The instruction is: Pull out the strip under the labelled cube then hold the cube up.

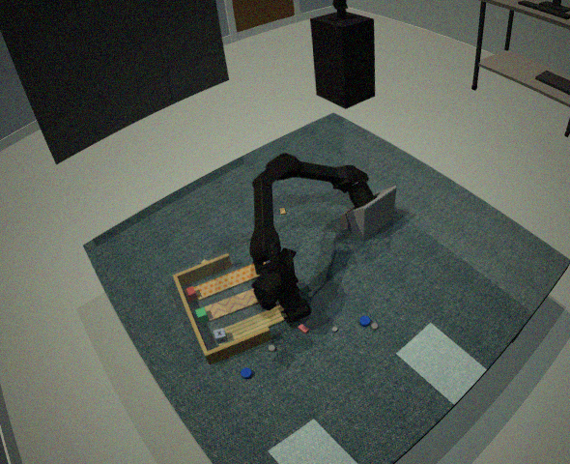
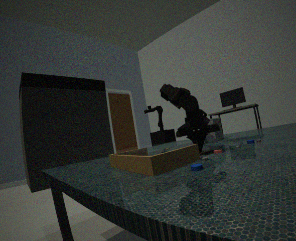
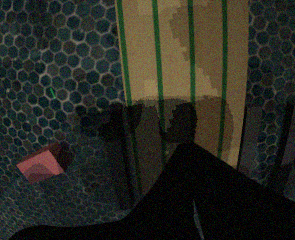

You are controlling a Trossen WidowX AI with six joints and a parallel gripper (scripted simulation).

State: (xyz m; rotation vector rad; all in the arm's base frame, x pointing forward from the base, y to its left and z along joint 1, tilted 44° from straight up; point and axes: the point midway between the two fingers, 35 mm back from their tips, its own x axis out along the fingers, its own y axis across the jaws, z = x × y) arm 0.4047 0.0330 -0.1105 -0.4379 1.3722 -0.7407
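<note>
Right now the pink block is 10 mm ahead of my gripper tip and 80 mm to the left of it.
</note>
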